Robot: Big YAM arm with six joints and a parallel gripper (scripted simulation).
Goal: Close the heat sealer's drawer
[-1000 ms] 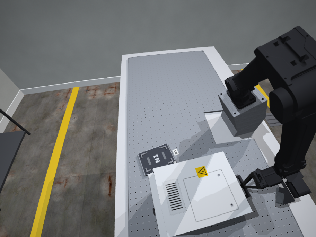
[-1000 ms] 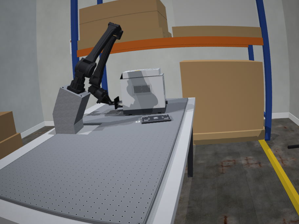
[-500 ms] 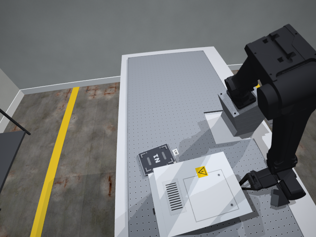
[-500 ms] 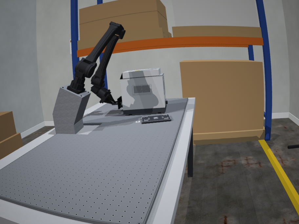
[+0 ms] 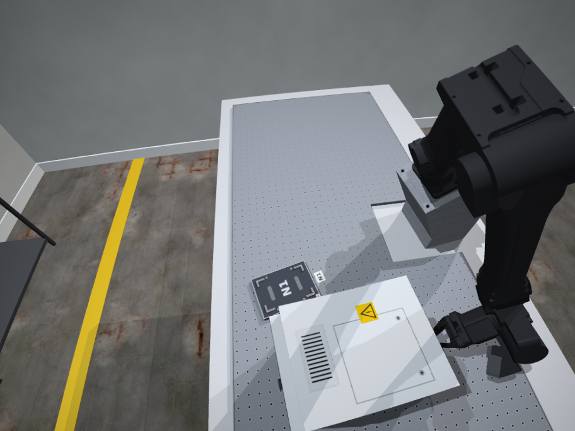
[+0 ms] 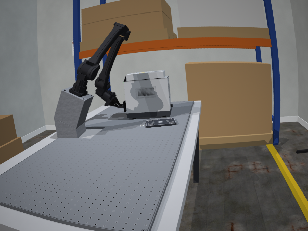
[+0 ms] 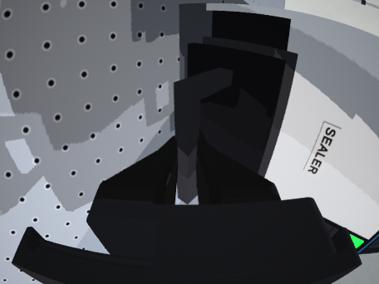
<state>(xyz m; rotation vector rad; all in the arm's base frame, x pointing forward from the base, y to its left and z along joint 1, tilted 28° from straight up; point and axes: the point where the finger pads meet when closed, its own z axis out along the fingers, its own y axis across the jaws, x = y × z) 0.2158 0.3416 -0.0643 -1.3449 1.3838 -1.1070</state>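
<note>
Now: the black drawer 11 cm ahead of my hand and 1 cm below it. From my hand the other things lie so: white tag: 18 cm ahead, 25 cm to the right, 7 cm below.
</note>
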